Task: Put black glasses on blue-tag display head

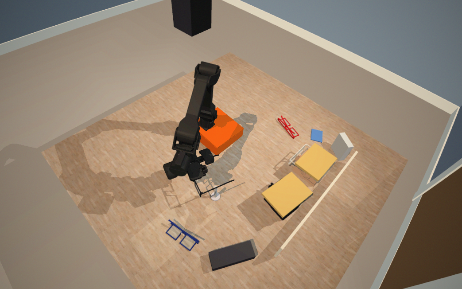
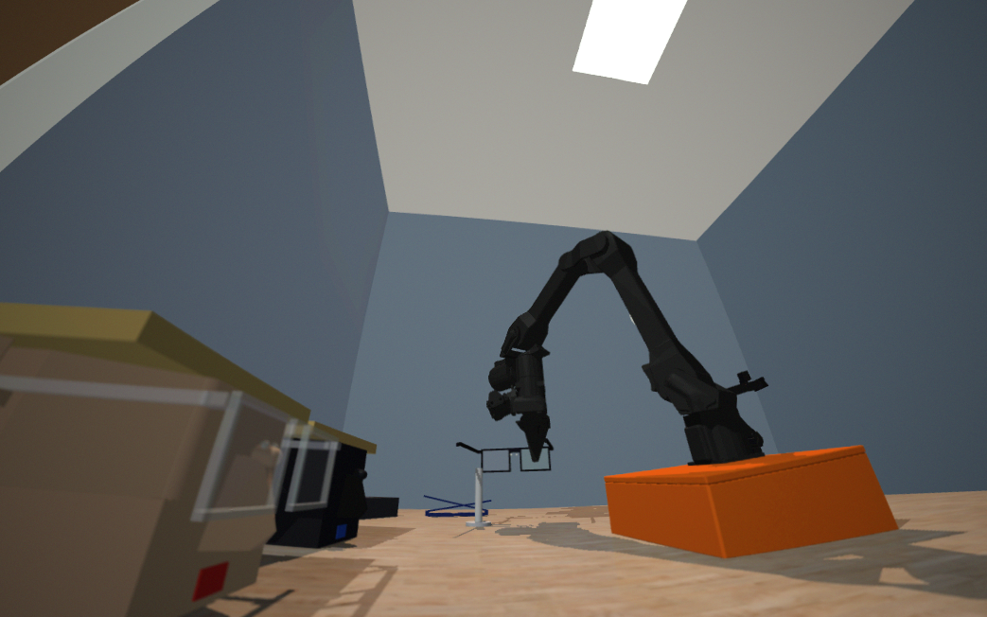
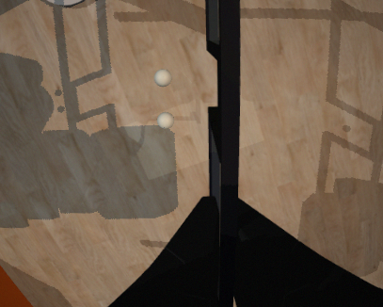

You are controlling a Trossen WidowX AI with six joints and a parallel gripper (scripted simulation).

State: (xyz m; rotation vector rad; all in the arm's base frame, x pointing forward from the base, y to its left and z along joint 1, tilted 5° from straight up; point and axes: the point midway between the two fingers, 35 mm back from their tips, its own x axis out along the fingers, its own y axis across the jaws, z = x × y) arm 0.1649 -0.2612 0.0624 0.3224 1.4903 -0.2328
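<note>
Right now the grey peg stand is 110 mm ahead of my gripper tip, 40 mm to the left of it and 70 mm below it. From my gripper tip the other things lie so: display head 320 mm ahead, 430 mm to the left, 40 mm below; then blue pad 260 mm ahead, 660 mm to the left, 100 mm below; then long strip 450 mm ahead, 310 mm to the left, 40 mm below.
</note>
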